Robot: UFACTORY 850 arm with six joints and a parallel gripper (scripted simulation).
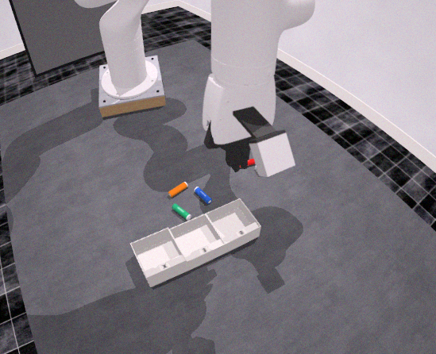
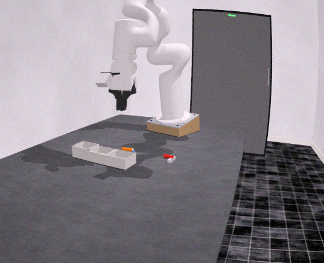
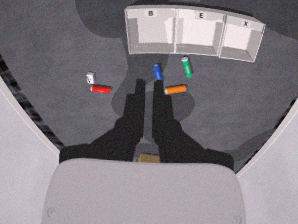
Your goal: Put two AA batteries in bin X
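Now: hand 210 mm above the green AA battery, 90 mm past it and 70 mm to the left of it. From my hand the other things lie so: blue battery 210 mm below, 110 mm behind, 10 mm to the right; orange AA battery 210 mm below, 150 mm behind, 50 mm to the right; white three-compartment tray 190 mm below, 80 mm to the right.
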